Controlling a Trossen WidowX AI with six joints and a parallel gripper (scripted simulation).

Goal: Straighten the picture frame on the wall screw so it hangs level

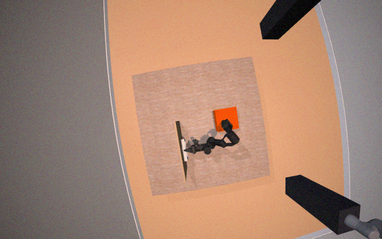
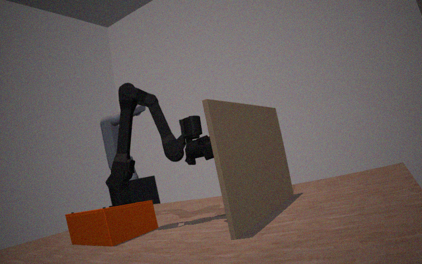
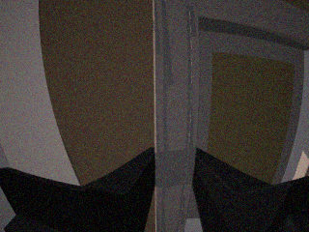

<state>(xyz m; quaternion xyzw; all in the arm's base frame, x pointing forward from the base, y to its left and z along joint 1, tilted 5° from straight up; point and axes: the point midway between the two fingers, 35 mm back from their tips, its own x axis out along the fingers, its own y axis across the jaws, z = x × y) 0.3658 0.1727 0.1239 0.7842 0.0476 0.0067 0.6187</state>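
My gripper tip is 50 mm above the picture frame and 10 mm to the right of it. The rest, counted from my gripper tip: wall panel 70 mm below, 20 mm ahead, 10 mm to the right.
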